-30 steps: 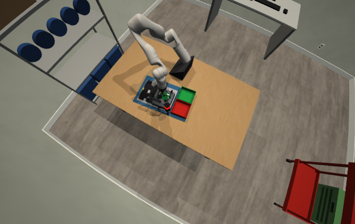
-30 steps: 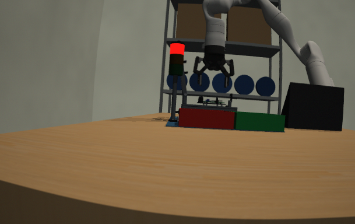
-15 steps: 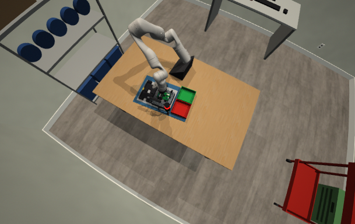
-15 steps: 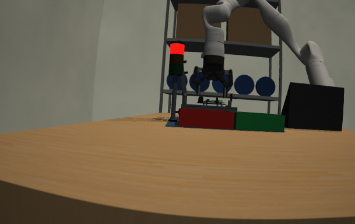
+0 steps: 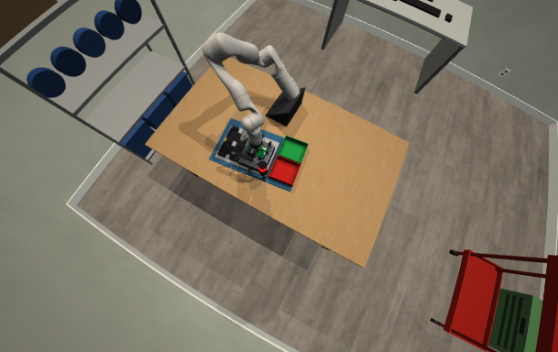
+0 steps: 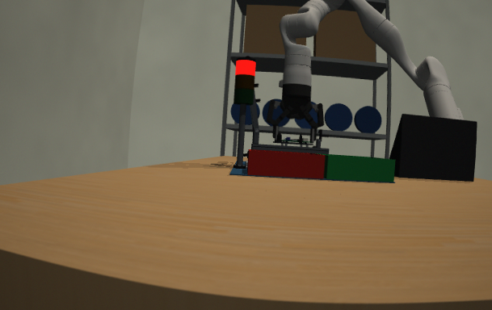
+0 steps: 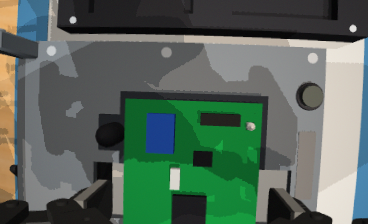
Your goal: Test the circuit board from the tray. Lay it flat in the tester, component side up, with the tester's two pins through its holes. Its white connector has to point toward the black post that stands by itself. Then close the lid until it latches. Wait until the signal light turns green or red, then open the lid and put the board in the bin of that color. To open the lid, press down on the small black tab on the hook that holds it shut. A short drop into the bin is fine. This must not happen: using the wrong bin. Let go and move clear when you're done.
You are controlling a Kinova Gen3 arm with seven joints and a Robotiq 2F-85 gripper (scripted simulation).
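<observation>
Now: the green circuit board right at my hand. Also, from my hand: tester lid (12 cm ahead, 11 cm above, 1 cm to the left); red bin (20 cm to the left, 6 cm below, 3 cm ahead); green bin (19 cm to the left, 12 cm behind, 6 cm below).
</observation>
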